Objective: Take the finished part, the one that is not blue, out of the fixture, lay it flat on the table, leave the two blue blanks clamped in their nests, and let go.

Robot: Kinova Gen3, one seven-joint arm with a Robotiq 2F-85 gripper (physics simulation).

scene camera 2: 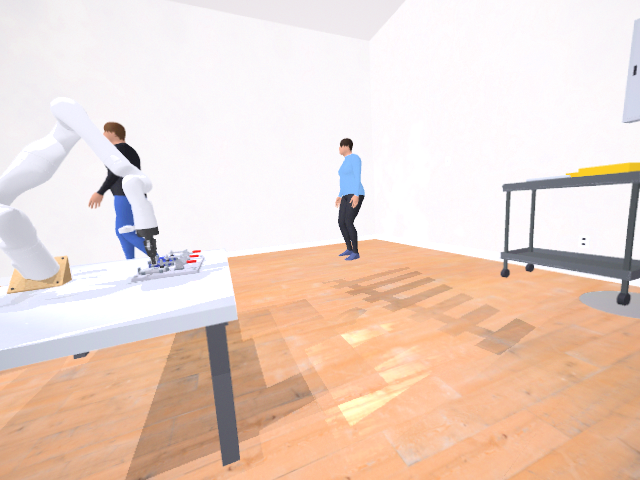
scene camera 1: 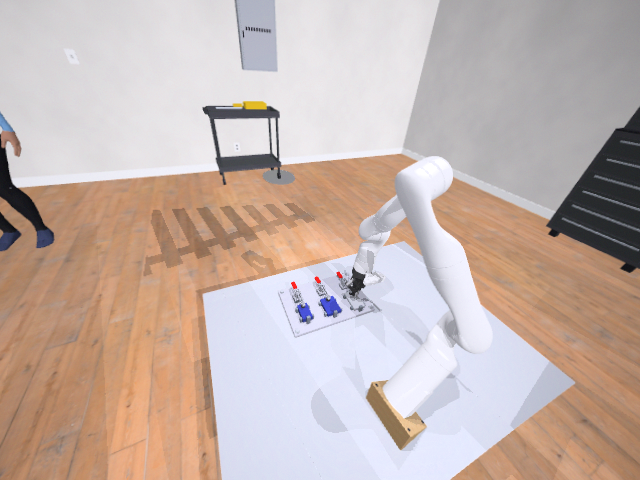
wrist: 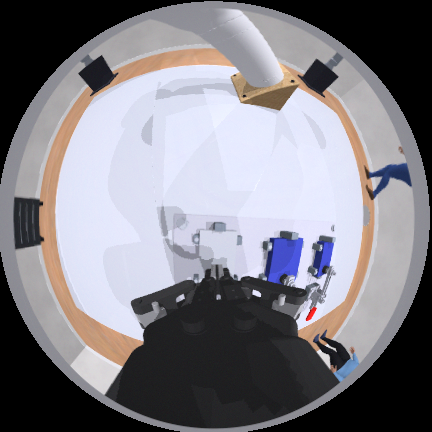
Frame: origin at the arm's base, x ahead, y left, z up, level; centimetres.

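Seen in the pictures: gripper, between the fingertips: [scene camera 2: 154,265] [scene camera 1: 354,295] [wrist: 216,270]; arm's base, origin of its link: [scene camera 2: 43,270] [scene camera 1: 395,400] [wrist: 264,76].
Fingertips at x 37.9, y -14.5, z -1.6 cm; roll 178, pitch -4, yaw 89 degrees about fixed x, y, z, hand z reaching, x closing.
Pixels of each thing's middle, then the offset from my fingertips to it. Level surfaces: height alone.
- finished part, middle of its body: [wrist: 216,261] [scene camera 1: 354,299] [scene camera 2: 153,269] dx -0.6, dy +0.2, dz -1.9 cm
- larger blue blank, middle of its body: [wrist: 283,261] [scene camera 1: 330,305] dx +1.4, dy +11.0, dz -1.7 cm
- smaller blue blank, middle of its body: [wrist: 322,257] [scene camera 1: 304,312] dx +3.3, dy +21.9, dz -1.4 cm
- white table, height of its surface: dz -4.5 cm
The finished part [wrist: 218,244] is pale grey and lies flat in its nest at the plate's left end in the wrist view, between grey stops. My gripper [wrist: 216,270] [scene camera 1: 354,293] [scene camera 2: 153,263] is shut with nothing between its fingertips, which are over the part's clamp-side edge. The gripper hides that edge; whether the fingertips touch the part I cannot tell. The larger blue blank [wrist: 285,257] [scene camera 1: 329,305] and the smaller blue blank [wrist: 323,256] [scene camera 1: 305,312] sit in their nests on the fixture plate [wrist: 185,260] [scene camera 1: 336,320].
Toggle clamps with red handles [scene camera 1: 294,285] [scene camera 1: 317,280] [scene camera 1: 339,274] stand along the plate's far side, the third close to the gripper. The white table [scene camera 1: 258,382] [scene camera 2: 103,310] extends around the fixture. The arm's wooden base block [scene camera 1: 395,415] [wrist: 265,95] stands on it.
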